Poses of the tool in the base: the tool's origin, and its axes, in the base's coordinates. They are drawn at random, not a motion.
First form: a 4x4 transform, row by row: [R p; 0 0 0 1], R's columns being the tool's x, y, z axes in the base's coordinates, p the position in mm. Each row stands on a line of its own.
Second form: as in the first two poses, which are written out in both.
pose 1, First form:
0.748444, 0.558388, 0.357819, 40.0
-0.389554, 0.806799, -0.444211, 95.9
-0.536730, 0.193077, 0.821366, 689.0
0, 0, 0, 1
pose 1, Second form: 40.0, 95.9, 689.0, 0.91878, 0.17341, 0.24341, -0.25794
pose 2, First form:
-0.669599, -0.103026, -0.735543, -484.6
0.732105, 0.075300, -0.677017, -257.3
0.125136, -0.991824, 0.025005, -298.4
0, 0, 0, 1
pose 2, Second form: -484.6, -257.3, -298.4, 0.32814, -0.23984, -0.65572, 0.63626
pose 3, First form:
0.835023, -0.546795, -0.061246, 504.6
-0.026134, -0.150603, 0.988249, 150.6
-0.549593, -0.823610, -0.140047, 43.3
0, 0, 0, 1
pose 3, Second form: 504.6, 150.6, 43.3, 0.62136, -0.72898, 0.19648, 0.20948
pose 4, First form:
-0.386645, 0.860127, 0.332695, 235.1
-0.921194, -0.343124, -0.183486, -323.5
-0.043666, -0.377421, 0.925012, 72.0
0, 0, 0, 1
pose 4, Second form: 235.1, -323.5, 72.0, 0.54664, -0.08869, 0.17213, -0.81467
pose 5, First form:
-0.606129, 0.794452, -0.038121, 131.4
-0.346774, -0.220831, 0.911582, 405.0
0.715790, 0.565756, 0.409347, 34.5
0, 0, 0, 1
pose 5, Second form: 131.4, 405.0, 34.5, 0.38157, -0.22658, -0.49395, -0.74771
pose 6, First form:
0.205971, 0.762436, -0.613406, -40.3
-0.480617, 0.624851, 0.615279, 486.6
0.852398, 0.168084, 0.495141, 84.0
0, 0, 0, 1
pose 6, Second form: -40.3, 486.6, 84.0, 0.76256, -0.14661, -0.48056, -0.40753
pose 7, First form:
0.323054, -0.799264, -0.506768, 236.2
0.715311, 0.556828, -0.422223, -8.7
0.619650, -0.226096, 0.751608, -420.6
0, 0, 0, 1
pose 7, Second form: 236.2, -8.7, -420.6, 0.81109, 0.06045, -0.34719, 0.46683
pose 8, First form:
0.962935, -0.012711, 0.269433, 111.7
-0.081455, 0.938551, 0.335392, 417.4
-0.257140, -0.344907, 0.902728, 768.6
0, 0, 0, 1
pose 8, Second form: 111.7, 417.4, 768.6, 0.97522, -0.17440, 0.13499, -0.01762
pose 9, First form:
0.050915, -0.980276, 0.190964, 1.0
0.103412, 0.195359, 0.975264, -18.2
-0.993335, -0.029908, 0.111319, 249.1
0, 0, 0, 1
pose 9, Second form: 1.0, -18.2, 249.1, 0.58258, -0.43135, 0.50821, 0.46504
